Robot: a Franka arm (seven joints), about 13 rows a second.
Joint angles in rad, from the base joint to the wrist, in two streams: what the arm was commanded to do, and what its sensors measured. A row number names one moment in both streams.
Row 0, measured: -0.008 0.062 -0.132 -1.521 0.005 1.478 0.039
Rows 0 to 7, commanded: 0.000 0.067 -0.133 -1.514 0.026 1.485 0.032; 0.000 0.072 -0.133 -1.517 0.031 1.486 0.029; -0.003 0.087 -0.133 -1.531 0.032 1.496 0.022; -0.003 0.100 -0.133 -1.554 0.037 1.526 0.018; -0.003 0.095 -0.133 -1.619 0.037 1.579 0.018; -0.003 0.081 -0.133 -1.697 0.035 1.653 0.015; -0.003 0.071 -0.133 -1.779 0.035 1.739 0.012; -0.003 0.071 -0.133 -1.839 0.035 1.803 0.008
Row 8, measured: -0.007 0.103 -0.127 -1.708 0.022 1.696 0.030
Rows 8 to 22, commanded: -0.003 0.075 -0.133 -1.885 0.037 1.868 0.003; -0.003 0.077 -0.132 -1.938 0.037 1.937 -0.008; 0.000 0.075 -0.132 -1.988 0.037 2.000 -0.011; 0.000 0.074 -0.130 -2.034 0.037 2.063 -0.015; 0.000 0.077 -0.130 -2.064 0.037 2.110 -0.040; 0.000 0.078 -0.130 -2.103 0.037 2.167 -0.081; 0.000 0.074 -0.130 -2.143 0.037 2.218 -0.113; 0.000 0.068 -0.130 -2.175 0.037 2.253 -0.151; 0.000 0.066 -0.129 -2.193 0.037 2.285 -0.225; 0.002 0.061 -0.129 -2.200 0.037 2.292 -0.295; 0.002 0.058 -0.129 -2.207 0.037 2.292 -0.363; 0.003 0.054 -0.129 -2.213 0.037 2.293 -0.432; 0.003 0.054 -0.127 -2.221 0.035 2.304 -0.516; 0.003 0.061 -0.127 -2.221 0.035 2.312 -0.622; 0.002 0.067 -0.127 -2.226 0.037 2.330 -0.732
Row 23, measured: -0.006 0.091 -0.123 -2.187 0.022 2.288 -0.565
